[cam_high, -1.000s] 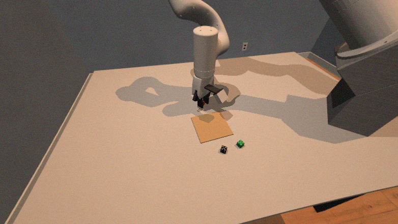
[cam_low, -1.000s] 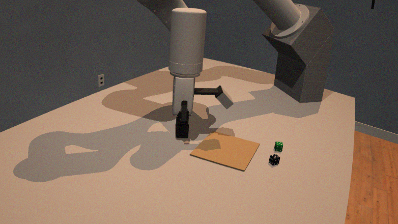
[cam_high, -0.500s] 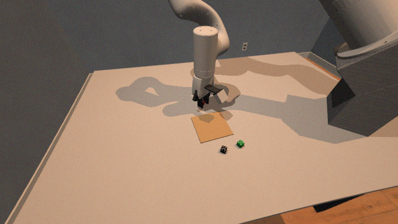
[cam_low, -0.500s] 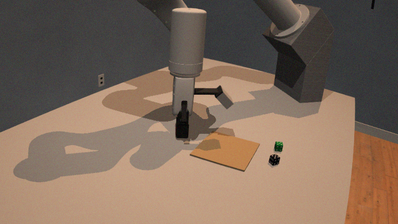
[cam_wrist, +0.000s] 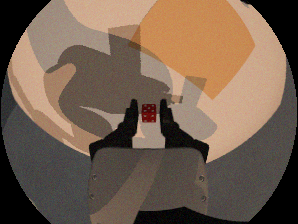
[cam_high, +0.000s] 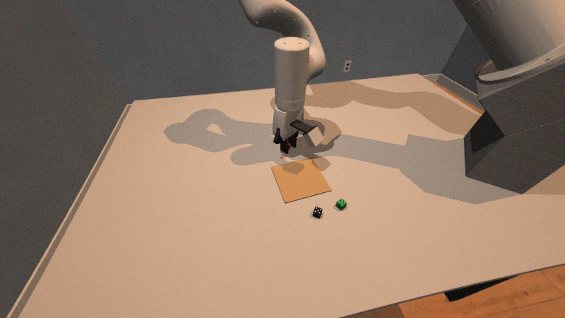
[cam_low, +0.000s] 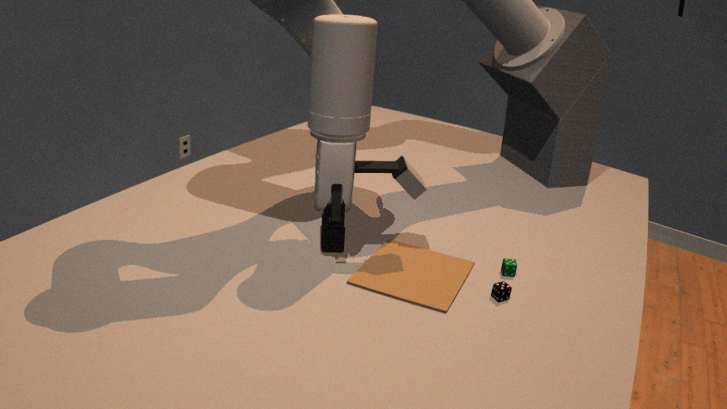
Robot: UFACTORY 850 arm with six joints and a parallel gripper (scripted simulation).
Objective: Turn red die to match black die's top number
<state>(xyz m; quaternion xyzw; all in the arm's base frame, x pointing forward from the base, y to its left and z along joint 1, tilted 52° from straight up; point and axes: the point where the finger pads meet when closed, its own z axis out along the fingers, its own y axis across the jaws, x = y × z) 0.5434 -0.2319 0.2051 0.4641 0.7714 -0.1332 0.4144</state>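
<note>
Right now my hand is 10 mm to the left of the red die and 10 mm above it. Round my hand: green die (10 mm ahead, 260 mm to the left, 10 mm below); then black die (80 mm ahead, 250 mm to the left, 10 mm below); then mat (40 mm ahead, 130 mm to the left, 20 mm below).
</note>
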